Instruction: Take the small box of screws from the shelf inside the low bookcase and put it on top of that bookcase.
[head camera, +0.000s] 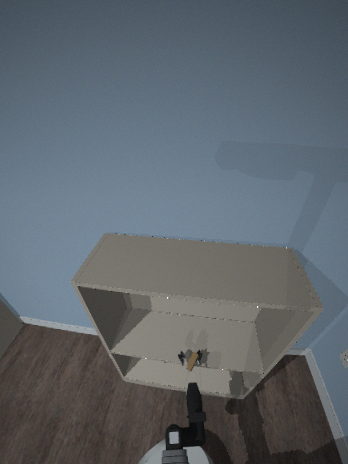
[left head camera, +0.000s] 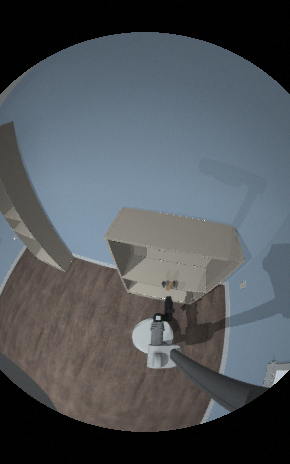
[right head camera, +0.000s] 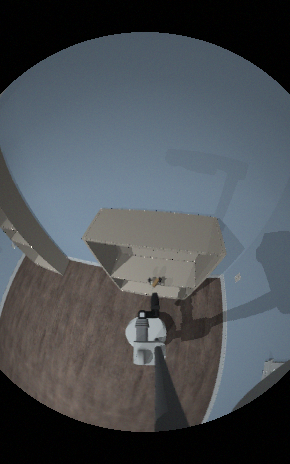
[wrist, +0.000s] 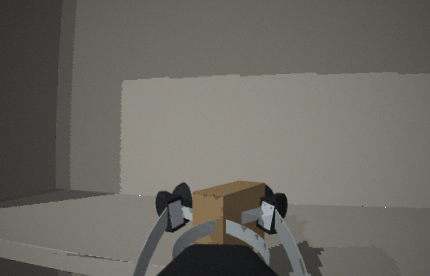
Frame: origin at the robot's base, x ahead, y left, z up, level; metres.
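Where they show: gripper, fingertip midpoint: (head camera: 190, 350) (left head camera: 168, 280) (right head camera: 154, 276).
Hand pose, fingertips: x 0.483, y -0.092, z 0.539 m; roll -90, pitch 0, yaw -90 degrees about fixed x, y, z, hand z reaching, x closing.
Observation:
Each offset is from my fingertips to the centre of the thing. "*": to the spot under its first point. Level surfaces: height alone.
The small box of screws @(dx -0.048, dy -0.006, dz -0.005 m) (head camera: 192, 361) (left head camera: 170, 285) (right head camera: 156, 282) (wrist: 212, 210) is an orange-brown block, turned at an angle between the fingertips. My gripper (head camera: 190, 357) (left head camera: 169, 284) (right head camera: 155, 281) (wrist: 224, 199) is shut on it, near the open front of the low bookcase @(* dx +0.068, dy +0.000, dz +0.493 m) (head camera: 195, 270) (left head camera: 175, 232) (right head camera: 155, 227). The box looks raised above the shelf @(dz -0.051 m) (head camera: 160, 332) (wrist: 75, 217), with shadows of box and fingers on the shelf. Its lower part is hidden by the gripper body in the wrist view. The bookcase's flat top shows in the head views.
The bookcase stands against a blue wall (head camera: 175, 125), its top board overhanging the shelf space. Side panels bound the opening left and right. A taller shelf unit (left head camera: 37, 200) (right head camera: 35, 220) stands at the left. The arm reaches in over the brown floor @(dz -0.567 m) (head camera: 55, 390).

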